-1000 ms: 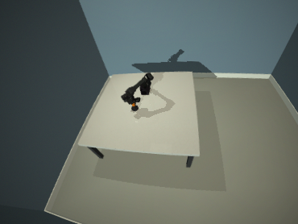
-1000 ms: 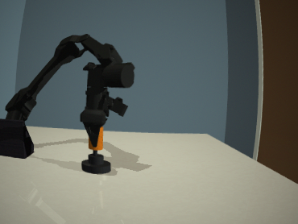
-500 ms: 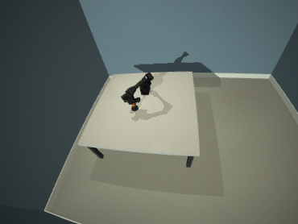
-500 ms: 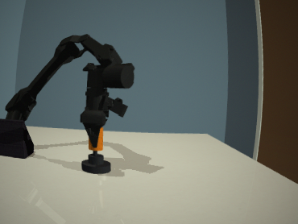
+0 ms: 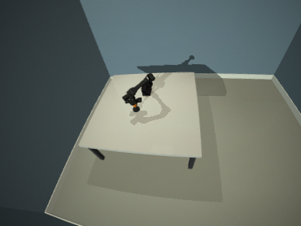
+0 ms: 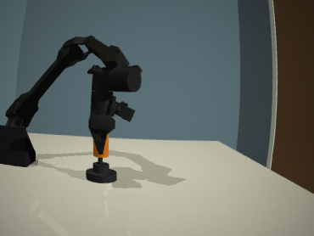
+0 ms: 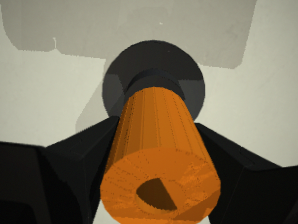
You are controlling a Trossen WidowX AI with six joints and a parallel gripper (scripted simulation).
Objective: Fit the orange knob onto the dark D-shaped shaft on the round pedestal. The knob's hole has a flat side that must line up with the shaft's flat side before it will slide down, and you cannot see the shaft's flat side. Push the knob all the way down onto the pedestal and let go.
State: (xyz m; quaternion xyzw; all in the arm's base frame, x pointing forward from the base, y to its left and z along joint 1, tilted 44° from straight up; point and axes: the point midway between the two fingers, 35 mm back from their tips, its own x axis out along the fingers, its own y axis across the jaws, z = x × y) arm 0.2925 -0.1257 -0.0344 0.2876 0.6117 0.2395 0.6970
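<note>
The orange knob lies 2 cm above my gripper tip. The rest, counted from my gripper tip: dark round pedestal: 4 cm below.
</note>
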